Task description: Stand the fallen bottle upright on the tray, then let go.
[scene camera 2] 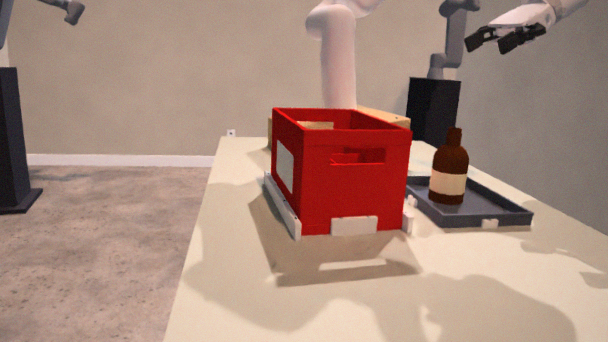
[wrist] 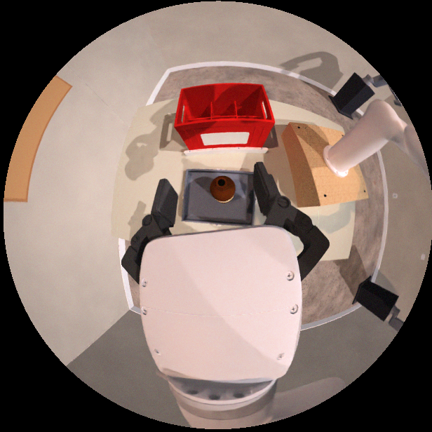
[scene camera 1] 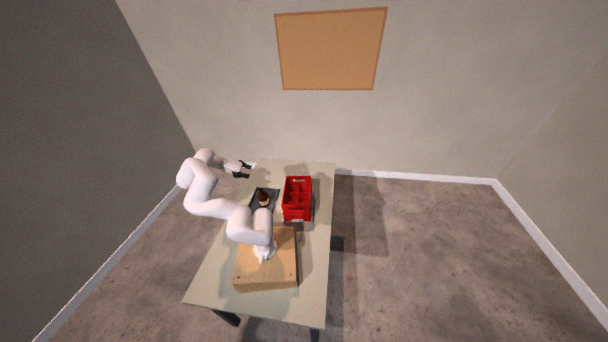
I see my gripper (scene camera 2: 482, 46) and a brown bottle (scene camera 2: 450, 164).
My gripper is seen too in the wrist view (wrist: 211, 178).
